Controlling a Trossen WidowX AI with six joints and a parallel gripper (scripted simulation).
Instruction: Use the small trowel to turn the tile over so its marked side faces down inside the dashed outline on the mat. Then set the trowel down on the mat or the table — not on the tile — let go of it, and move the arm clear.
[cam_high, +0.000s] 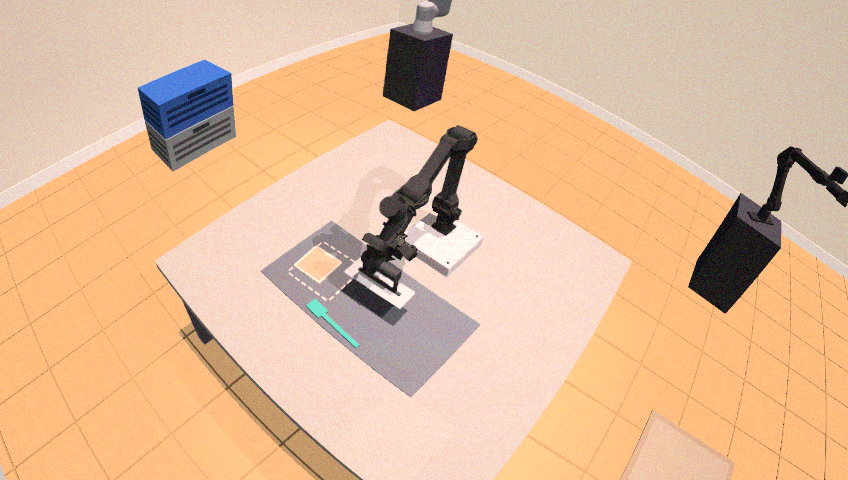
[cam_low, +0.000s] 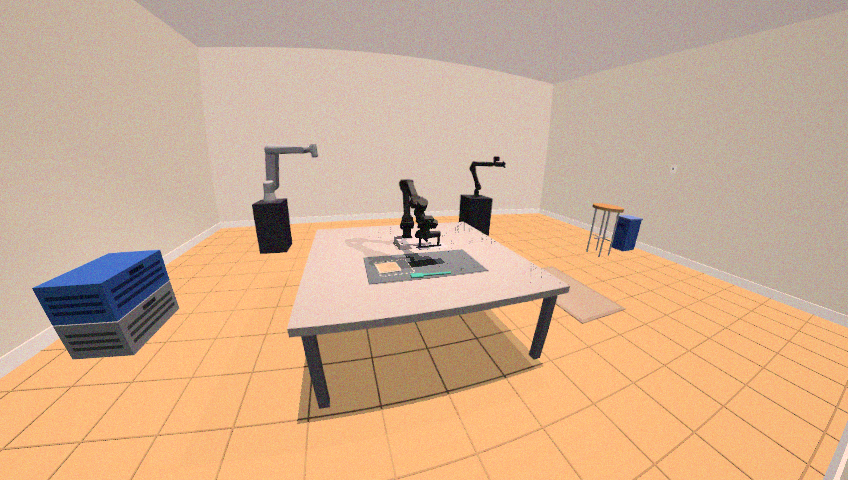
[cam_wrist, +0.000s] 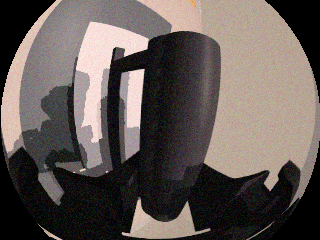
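Now: the teal trowel 14 cm below my gripper tip, 13 cm ahead of it and 4 cm to the right of it. The rest, counted from my gripper tip: grey mat (16 cm below, 2 cm to the right, 1 cm behind); tile (22 cm to the right, 14 cm below, 1 cm ahead).
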